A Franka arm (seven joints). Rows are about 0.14 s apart.
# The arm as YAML. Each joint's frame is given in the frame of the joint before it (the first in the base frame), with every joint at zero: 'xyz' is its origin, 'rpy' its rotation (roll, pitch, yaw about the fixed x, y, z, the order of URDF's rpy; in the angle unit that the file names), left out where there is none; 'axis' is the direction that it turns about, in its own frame. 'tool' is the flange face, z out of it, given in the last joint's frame.
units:
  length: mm
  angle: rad
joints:
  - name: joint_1
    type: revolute
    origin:
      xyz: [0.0, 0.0, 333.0]
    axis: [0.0, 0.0, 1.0]
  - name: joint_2
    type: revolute
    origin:
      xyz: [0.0, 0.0, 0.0]
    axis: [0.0, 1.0, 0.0]
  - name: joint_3
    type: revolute
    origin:
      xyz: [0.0, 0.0, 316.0]
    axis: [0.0, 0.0, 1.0]
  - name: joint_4
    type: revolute
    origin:
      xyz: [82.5, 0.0, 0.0]
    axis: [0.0, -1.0, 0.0]
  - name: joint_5
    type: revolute
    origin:
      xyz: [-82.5, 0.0, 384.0]
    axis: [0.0, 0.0, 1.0]
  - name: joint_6
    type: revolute
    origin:
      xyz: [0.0, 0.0, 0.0]
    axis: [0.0, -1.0, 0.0]
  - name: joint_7
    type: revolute
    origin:
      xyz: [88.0, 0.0, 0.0]
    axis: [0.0, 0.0, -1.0]
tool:
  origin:
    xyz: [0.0, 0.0, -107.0]
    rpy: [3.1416, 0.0, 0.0]
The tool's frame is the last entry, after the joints.
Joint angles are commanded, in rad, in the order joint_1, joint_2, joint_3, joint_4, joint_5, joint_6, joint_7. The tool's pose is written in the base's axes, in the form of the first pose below.
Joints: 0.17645 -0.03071 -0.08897 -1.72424 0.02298 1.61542 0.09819
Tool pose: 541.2 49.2 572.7; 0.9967 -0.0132 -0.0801; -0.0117 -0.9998 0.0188; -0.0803 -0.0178 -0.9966
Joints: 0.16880 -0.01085 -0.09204 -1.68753 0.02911 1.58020 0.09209
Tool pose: 545.1 44.8 576.4; 0.9950 -0.0180 -0.0984; -0.0158 -0.9996 0.0226; -0.0987 -0.0210 -0.9949
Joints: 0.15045 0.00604 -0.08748 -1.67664 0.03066 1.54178 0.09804
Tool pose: 546.0 37.9 569.4; 0.9892 -0.0375 -0.1420; -0.0348 -0.9992 0.0212; -0.1427 -0.0161 -0.9896
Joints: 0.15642 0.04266 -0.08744 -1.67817 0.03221 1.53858 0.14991
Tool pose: 553.4 42.6 548.3; 0.9797 -0.0831 -0.1825; -0.0815 -0.9965 0.0160; -0.1832 -0.0008 -0.9831
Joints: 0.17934 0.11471 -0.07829 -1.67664 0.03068 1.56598 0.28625
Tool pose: 569.2 62.9 510.2; 0.9572 -0.1830 -0.2241; -0.1880 -0.9822 -0.0008; -0.2200 0.0429 -0.9746
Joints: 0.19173 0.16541 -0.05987 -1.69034 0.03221 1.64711 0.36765
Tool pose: 583.2 82.5 479.6; 0.9498 -0.2337 -0.2079; -0.2400 -0.9708 -0.0051; -0.2006 0.0547 -0.9781
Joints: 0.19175 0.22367 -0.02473 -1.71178 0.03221 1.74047 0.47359
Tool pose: 595.3 104.3 441.0; 0.9327 -0.3033 -0.1952; -0.3104 -0.9506 -0.0063; -0.1836 0.0665 -0.9807
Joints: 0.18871 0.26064 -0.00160 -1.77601 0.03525 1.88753 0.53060
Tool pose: 601.2 116.6 399.4; 0.9260 -0.3457 -0.1519; -0.3491 -0.9371 0.0049; -0.1440 0.0485 -0.9884
